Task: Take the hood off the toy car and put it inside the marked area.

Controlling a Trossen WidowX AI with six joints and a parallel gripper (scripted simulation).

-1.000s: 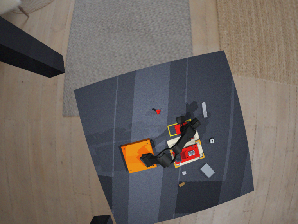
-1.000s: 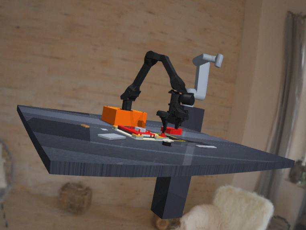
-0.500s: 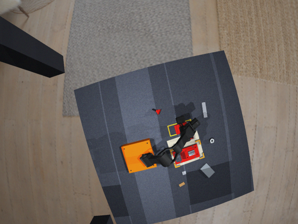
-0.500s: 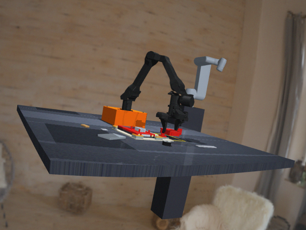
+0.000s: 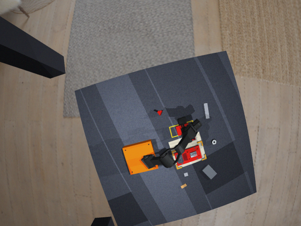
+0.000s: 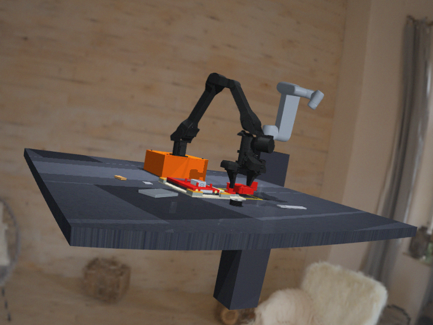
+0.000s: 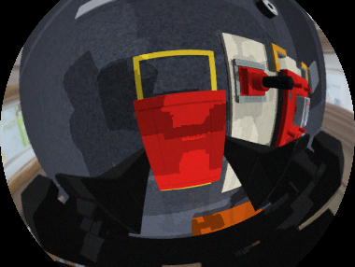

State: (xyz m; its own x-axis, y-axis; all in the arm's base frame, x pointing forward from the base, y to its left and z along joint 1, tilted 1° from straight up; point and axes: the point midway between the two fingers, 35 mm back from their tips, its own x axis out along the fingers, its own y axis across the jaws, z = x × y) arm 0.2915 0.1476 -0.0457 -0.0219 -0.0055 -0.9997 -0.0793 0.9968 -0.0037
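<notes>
Now: the hood right at my gripper tip. From my gripper tip the other things lie so: small wheel (230 mm ahead, 160 mm to the right, 10 mm below).
</notes>
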